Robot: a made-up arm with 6 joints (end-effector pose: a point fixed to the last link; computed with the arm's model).
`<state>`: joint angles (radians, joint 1 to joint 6).
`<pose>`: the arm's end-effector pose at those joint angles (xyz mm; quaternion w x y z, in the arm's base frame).
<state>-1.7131 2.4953 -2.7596 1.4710 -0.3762 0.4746</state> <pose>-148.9 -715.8 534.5 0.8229 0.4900 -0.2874 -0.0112</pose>
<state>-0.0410 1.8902 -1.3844 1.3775 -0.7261 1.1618</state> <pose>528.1 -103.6 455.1 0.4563 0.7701 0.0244 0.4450</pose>
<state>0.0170 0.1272 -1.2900 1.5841 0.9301 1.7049</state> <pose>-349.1 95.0 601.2 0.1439 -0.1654 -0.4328 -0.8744</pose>
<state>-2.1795 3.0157 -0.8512 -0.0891 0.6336 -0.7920</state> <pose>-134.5 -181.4 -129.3 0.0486 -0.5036 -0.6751 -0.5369</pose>
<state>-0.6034 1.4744 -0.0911 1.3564 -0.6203 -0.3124</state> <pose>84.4 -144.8 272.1 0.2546 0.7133 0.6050 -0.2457</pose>
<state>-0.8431 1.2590 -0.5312 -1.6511 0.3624 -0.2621</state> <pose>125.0 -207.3 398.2 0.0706 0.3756 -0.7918 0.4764</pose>
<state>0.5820 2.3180 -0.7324 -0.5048 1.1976 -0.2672</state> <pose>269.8 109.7 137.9 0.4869 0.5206 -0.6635 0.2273</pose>
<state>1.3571 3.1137 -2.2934 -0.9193 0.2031 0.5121</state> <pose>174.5 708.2 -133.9 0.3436 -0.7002 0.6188 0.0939</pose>
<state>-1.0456 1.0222 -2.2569 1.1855 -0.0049 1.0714</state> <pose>-53.6 91.6 946.8 0.8160 0.1226 -0.0121 0.5647</pose>
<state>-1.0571 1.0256 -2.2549 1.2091 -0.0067 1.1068</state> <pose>-51.0 89.2 947.0 0.8022 0.1244 -0.0176 0.5837</pose>
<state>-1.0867 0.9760 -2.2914 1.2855 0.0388 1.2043</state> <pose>-67.3 138.3 942.4 0.7596 0.0913 -0.0012 0.6439</pose>
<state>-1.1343 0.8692 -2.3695 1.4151 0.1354 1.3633</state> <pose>-96.5 246.9 919.5 0.6796 0.0271 0.0611 0.7305</pose>
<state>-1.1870 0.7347 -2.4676 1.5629 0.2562 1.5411</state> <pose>-120.6 384.2 864.4 0.5787 -0.0338 0.1729 0.7963</pose>
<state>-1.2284 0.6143 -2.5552 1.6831 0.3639 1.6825</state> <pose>-131.0 500.3 789.9 0.4946 -0.0652 0.2921 0.8160</pose>
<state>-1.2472 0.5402 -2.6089 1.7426 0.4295 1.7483</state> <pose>-134.7 564.5 733.3 0.4560 -0.0770 0.3671 0.8071</pose>
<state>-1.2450 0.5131 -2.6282 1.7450 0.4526 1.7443</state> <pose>-140.1 584.4 711.4 0.4584 -0.0873 0.3896 0.7940</pose>
